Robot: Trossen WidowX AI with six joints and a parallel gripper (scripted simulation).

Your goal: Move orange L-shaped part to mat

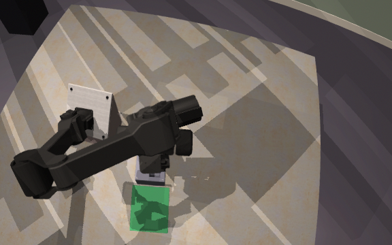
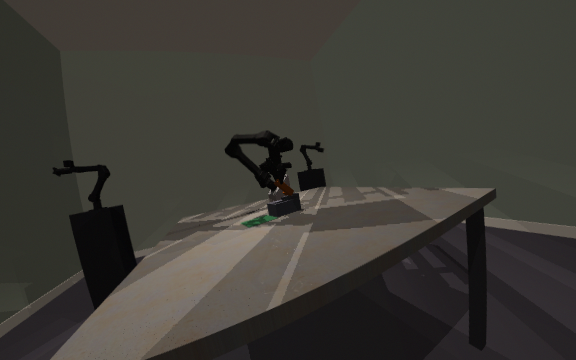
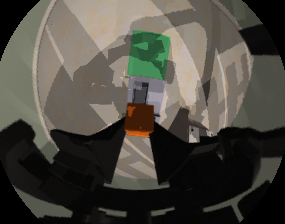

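My gripper tip is 140 mm to the left of the green mat and 170 mm above it. Also, from my gripper tip: orange L-shaped part 20 mm behind, 30 mm to the left, 30 mm below.
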